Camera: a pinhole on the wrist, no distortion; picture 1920 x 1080 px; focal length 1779.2 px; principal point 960.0 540.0 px. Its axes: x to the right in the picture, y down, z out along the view. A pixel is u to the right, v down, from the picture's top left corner.
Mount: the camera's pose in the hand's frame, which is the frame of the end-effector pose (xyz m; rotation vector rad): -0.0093 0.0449 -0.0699 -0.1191 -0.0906 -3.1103
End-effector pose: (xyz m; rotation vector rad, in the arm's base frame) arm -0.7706 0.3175 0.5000 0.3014 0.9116 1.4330
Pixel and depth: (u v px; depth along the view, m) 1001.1 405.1 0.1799
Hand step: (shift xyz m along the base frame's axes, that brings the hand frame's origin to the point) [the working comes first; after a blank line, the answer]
In the camera's frame: 0.0042 -0.0136 0.1799

0.0257 0.0477 0.1168
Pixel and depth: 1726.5 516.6 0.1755
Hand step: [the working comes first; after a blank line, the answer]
In the camera's frame: 0.0756 -0.0023 0.1755

0.0449 -0.0200 0.1342
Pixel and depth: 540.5 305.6 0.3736
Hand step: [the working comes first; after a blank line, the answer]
In the camera's frame: -0.0881 -0.0492 0.3736

0.1046 0.2152 0.2309
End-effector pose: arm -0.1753 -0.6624 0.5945 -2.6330 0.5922 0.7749
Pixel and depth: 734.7 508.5 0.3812
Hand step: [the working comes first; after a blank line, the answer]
In the camera's frame: -0.0483 -0.0067 0.3812

-0.1168 0.0438 -0.2966
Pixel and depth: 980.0 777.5 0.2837
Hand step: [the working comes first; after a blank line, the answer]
In the camera's frame: 0.0032 0.0379 0.2837

-0.0969 0.0669 -0.1816
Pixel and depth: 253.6 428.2 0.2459
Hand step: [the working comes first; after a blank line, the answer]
In the camera's frame: -0.0976 -0.0155 0.2459

-0.0278 -0.0276 -0.2084
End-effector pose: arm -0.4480 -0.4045 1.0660 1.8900 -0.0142 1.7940
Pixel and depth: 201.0 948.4 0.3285
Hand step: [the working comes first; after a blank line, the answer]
In the camera's frame: -0.1401 0.0754 0.3285

0.2533 -0.0340 0.1494
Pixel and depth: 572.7 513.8 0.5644
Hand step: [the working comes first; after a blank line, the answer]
In the camera's frame: -0.1229 -0.0083 0.5644

0.4325 -0.2054 0.1879
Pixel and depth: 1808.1 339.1 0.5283
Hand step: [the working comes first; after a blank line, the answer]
In the camera's frame: 0.2518 -0.0597 0.5283

0.3643 -0.3656 -0.1498
